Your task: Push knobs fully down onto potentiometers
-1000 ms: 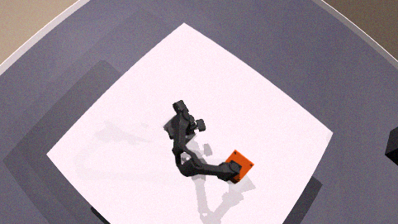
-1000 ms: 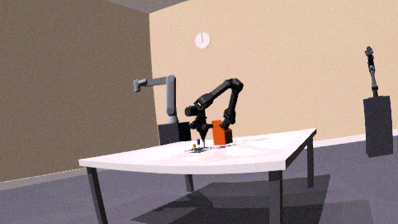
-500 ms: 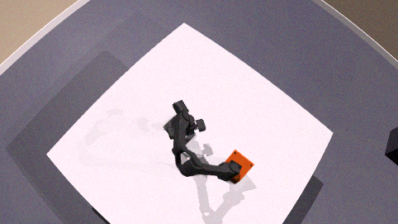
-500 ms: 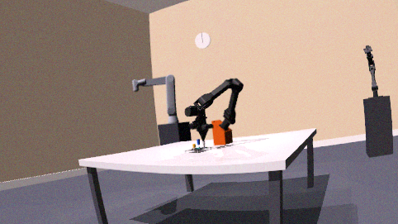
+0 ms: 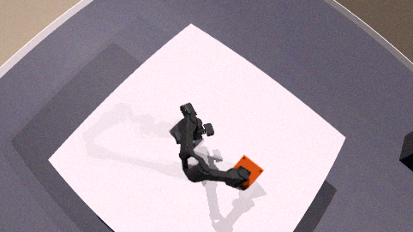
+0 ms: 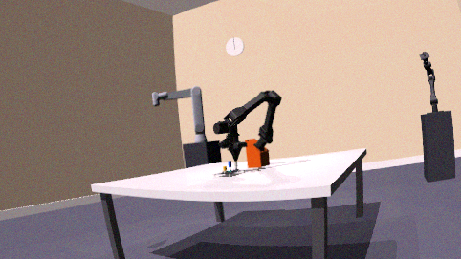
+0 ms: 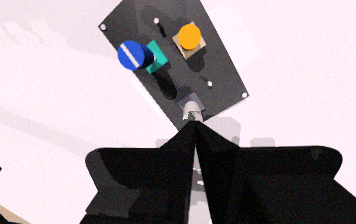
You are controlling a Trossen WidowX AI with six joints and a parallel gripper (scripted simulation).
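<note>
My gripper tip is now 70 mm short of the blue knob.
</note>
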